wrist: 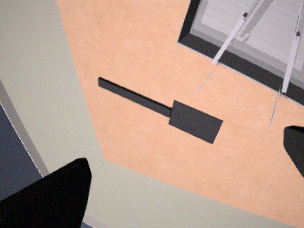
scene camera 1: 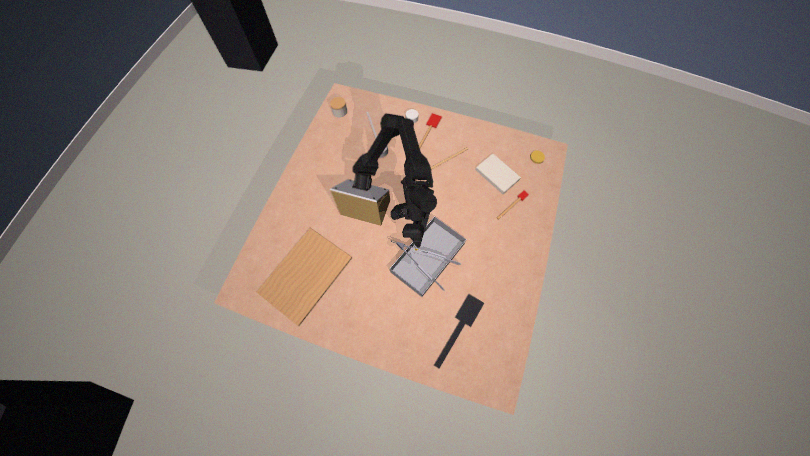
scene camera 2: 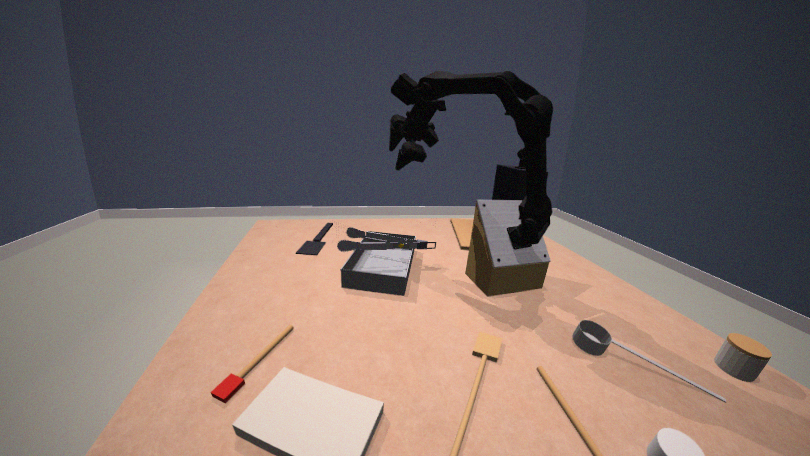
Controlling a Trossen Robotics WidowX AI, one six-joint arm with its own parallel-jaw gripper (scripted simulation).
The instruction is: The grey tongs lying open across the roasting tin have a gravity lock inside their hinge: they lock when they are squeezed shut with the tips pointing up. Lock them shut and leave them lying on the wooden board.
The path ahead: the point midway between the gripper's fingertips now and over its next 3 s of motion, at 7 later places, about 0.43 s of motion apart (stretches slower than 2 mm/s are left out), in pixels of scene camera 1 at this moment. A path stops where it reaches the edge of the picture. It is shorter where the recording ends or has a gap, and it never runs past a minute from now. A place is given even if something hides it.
The gripper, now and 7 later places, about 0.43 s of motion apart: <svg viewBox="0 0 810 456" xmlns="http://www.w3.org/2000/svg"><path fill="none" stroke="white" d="M421 239L422 251L420 252L420 254L420 255L420 257L420 259L420 260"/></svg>
